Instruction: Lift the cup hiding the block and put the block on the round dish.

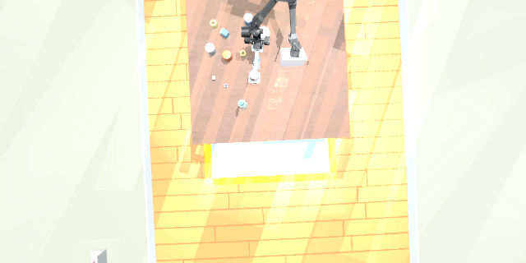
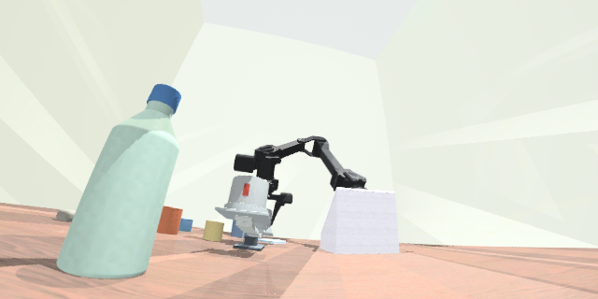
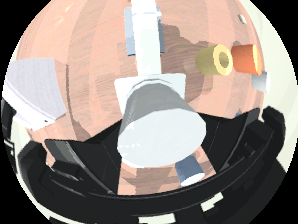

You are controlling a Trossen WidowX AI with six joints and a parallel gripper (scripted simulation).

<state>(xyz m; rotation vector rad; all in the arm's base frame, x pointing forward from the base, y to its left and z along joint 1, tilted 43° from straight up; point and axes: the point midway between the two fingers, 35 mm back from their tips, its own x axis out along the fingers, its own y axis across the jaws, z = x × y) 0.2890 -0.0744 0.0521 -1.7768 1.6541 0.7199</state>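
The round white dish lies 4 cm behind my gripper tip, 12 cm to the right of it and 5 cm below it. The rest, counted from my gripper tip: small balance: 1 cm ahead, 13 cm to the left, 3 cm below; then pale block: 1 cm below; then blue-based cup: 7 cm ahead, 19 cm to the right, 2 cm below.
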